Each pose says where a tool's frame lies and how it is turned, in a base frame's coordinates. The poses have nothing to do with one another.
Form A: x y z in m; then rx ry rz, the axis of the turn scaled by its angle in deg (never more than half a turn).
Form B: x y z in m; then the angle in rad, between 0 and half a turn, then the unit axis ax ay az. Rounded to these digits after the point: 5 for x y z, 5 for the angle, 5 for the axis.
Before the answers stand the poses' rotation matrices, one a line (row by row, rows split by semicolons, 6 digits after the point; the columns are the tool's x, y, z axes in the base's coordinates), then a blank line. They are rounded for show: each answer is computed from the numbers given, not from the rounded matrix.
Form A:
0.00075, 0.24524, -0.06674, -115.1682, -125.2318, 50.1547
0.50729, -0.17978, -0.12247, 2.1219, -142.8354, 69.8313
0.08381, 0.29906, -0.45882, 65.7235, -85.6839, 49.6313
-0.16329, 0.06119, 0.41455, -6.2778, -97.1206, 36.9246
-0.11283, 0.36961, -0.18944, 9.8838, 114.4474, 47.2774
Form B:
-0.156241 0.903402 -0.399316; 0.929293 -0.002532 -0.369335; -0.334669 -0.428787 -0.839130
-0.933273 -0.180524 -0.310505; 0.134165 0.626711 -0.767615; 0.333169 -0.758053 -0.560672
-0.029101 -0.956846 -0.289135; -0.225271 0.288094 -0.930728; 0.973861 0.038049 -0.223934
-0.238965 -0.274081 -0.931545; 0.414024 0.839006 -0.353062; 0.878339 -0.470052 -0.087017
-0.552507 -0.200164 0.809117; 0.429228 0.763799 0.482052; -0.714493 0.613633 -0.336088

0.00075, 0.24524, -0.06674, 3.09579, -0.64929, -0.70602, 0.28276
0.50729, -0.17978, -0.12247, 2.77518, 0.01334, -0.89830, 0.43917
0.08381, 0.29906, -0.45882, 2.07427, 0.55301, -0.72096, 0.41761
-0.16329, 0.06119, 0.41455, 1.81676, -0.06031, -0.93302, 0.35473
-0.11283, 0.36961, -0.18944, 2.16808, 0.07957, 0.92132, 0.38059

